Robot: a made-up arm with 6 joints. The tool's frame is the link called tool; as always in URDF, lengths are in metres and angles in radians. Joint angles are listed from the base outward. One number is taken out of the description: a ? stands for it. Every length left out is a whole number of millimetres.
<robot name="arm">
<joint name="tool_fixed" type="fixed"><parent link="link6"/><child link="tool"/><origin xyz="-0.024 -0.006 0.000" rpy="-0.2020 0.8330 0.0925"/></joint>
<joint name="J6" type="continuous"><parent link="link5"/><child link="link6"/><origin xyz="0.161 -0.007 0.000" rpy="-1.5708 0.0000 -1.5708"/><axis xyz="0 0 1"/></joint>
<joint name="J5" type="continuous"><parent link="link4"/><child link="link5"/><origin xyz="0.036 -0.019 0.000" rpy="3.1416 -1.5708 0.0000"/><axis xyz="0 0 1"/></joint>
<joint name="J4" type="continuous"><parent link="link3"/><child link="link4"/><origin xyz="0.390 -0.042 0.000" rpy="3.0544 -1.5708 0.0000"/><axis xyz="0 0 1"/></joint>
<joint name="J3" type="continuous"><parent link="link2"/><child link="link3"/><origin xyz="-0.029 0.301 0.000" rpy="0.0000 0.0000 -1.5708"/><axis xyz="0 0 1"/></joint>
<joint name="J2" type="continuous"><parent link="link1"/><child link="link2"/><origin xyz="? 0.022 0.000" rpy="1.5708 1.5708 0.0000"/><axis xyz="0 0 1"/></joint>
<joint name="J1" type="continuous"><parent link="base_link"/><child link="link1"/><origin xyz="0.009 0.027 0.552" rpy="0.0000 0.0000 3.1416"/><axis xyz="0 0 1"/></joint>
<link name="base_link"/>
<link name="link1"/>
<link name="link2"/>
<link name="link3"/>
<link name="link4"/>
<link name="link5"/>
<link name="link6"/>
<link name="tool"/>
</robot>
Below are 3 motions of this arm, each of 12 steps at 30 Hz.
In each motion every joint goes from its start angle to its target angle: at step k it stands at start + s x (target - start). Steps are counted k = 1, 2, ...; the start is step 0. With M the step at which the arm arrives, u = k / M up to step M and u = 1 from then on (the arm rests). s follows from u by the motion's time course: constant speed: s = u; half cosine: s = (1 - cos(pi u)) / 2; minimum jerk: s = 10 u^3 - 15 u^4 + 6 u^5.
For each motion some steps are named. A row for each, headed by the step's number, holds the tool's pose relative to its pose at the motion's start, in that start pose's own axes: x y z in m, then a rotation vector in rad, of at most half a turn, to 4 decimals.
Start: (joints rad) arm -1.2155 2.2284 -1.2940 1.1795 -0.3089 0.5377
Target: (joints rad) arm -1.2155 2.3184 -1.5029 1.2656 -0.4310 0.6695
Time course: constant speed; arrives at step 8
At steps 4, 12:
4: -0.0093 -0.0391 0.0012 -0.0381 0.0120 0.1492
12: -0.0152 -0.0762 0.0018 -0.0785 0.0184 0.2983

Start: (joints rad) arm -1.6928 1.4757 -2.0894 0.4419 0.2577 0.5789
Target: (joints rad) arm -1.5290 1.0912 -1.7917 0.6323 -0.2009 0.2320
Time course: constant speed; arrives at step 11
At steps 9, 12:
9: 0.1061 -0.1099 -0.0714 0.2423 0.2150 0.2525
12: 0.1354 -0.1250 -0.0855 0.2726 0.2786 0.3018

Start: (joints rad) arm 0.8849 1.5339 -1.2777 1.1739 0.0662 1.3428
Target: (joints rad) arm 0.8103 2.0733 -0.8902 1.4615 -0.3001 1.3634
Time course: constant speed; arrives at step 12
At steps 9, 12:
9: 0.2138 0.0475 0.3039 -0.1336 0.6606 0.2899
12: 0.3195 0.0749 0.3590 -0.1338 0.9039 0.3720

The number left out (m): -0.025
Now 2 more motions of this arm.
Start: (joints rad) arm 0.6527 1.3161 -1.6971 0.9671 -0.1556 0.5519
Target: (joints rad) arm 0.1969 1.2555 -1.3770 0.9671 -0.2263 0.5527
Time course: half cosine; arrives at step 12
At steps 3, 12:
3: 0.0212 0.0125 0.0278 0.0121 0.0742 -0.0304
12: 0.1929 0.0649 0.1589 0.0620 0.5215 -0.1800

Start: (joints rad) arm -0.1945 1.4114 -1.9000 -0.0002 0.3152 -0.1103
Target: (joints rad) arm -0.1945 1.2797 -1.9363 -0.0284 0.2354 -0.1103
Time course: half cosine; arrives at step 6
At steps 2, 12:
2: 0.0286 -0.0011 0.0108 0.0027 0.0620 0.0056
12: 0.1180 -0.0032 0.0355 0.0099 0.2482 0.0218

